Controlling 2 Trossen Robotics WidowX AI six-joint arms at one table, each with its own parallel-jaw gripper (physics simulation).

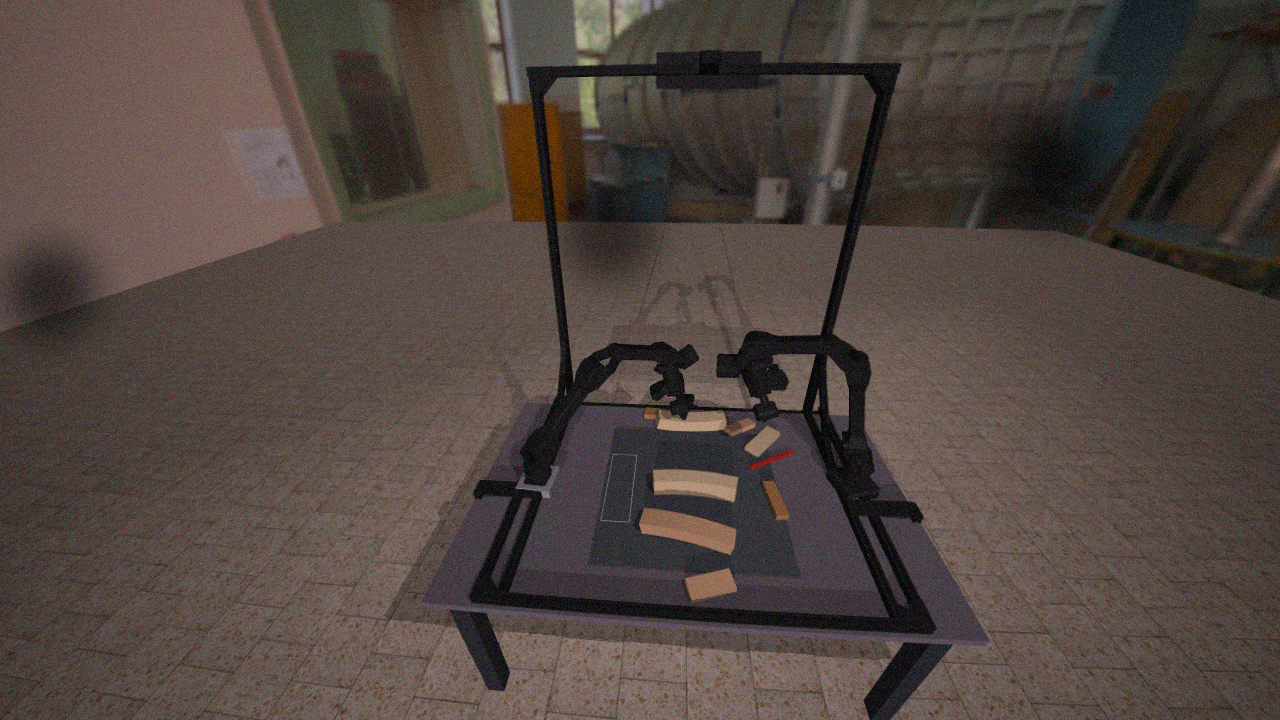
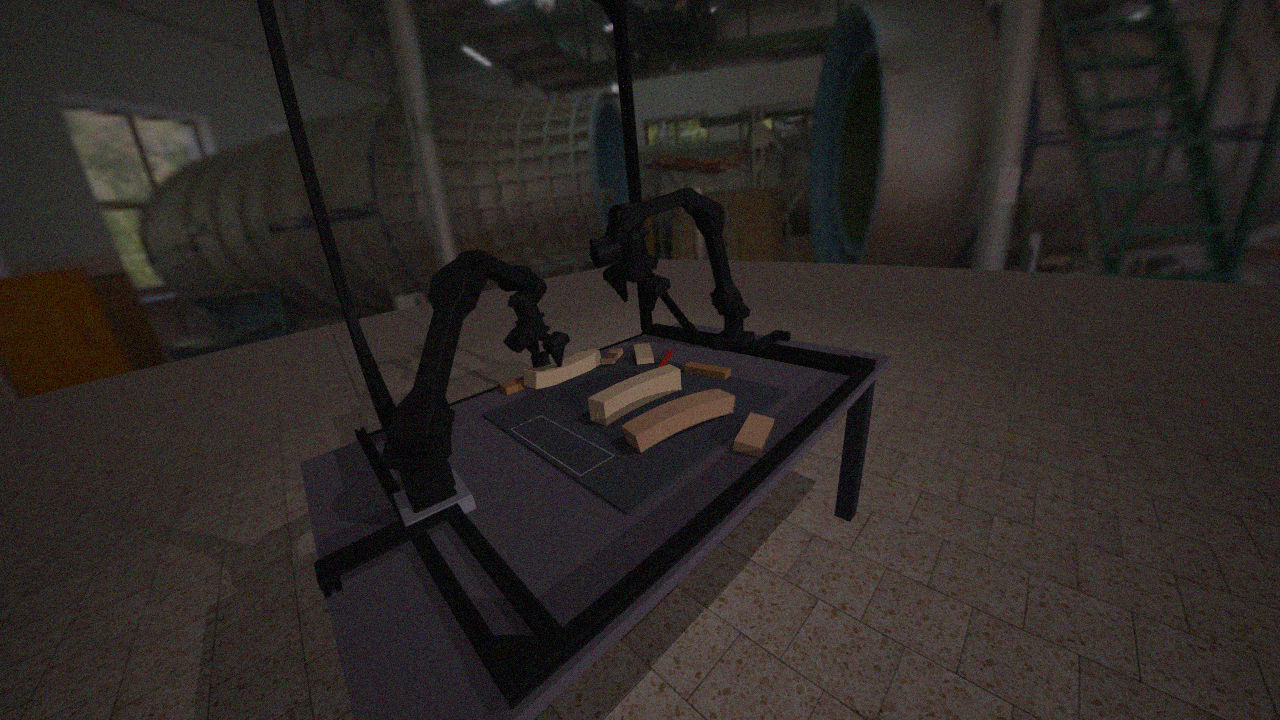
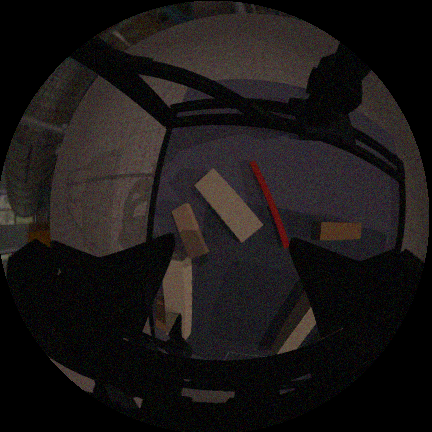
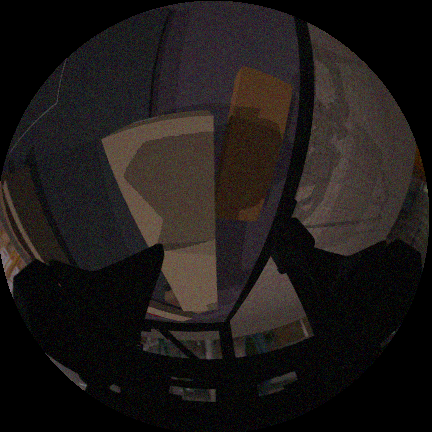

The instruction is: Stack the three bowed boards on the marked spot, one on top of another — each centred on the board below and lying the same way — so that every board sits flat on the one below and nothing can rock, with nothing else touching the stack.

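Frame: origin at the left arm's base, x ahead, y left, z up, level; millimetres.
Where they show: left gripper, fingertip midpoint: (image 2: 638, 306) (image 3: 234, 242); right gripper, fingertip midpoint: (image 2: 549, 362) (image 3: 162, 309) (image 4: 220, 247); left arm's base, link origin: (image 1: 854, 478) (image 2: 733, 335) (image 3: 316, 114); right arm's base, link origin: (image 1: 538, 476) (image 2: 431, 494).
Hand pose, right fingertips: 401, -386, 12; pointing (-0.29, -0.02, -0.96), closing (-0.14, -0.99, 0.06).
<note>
Each offset is from my right fingertips to the top centre of the thing, as dx, dy, dz.
Three bowed wooden boards lie apart: a pale one {-25, +34, +11} (image 1: 702, 422) (image 2: 577, 368) (image 3: 181, 285) (image 4: 192, 150) at the back, a pale one {+51, +319, +10} (image 1: 695, 486) (image 2: 637, 392) mid-mat, and a browner one {+112, +452, +7} (image 1: 687, 530) (image 2: 680, 420) nearer the front. The marked spot (image 1: 617, 521) (image 2: 577, 436), a thin white outline, is at the mat's left and holds no board. My right gripper (image 1: 682, 410) (image 2: 548, 360) (image 4: 220, 247) is open, at the back board, with nothing held; whether its fingers straddle the board is unclear. My left gripper (image 1: 765, 412) (image 2: 639, 291) (image 3: 234, 242) is open and empty, above the back right area.
An orange-brown block {+61, -40, -29} (image 1: 650, 413) (image 4: 262, 102) lies close beside the back board's left end. A small brown block {-182, +81, -23} (image 1: 740, 427), a pale block {-226, +164, -25} (image 1: 762, 440), a red rod {-221, +244, -31} (image 1: 771, 460) and an orange block {-154, +395, -23} (image 1: 776, 499) lie to the right. Another block {+99, +590, -23} (image 1: 710, 584) lies at the front.
</note>
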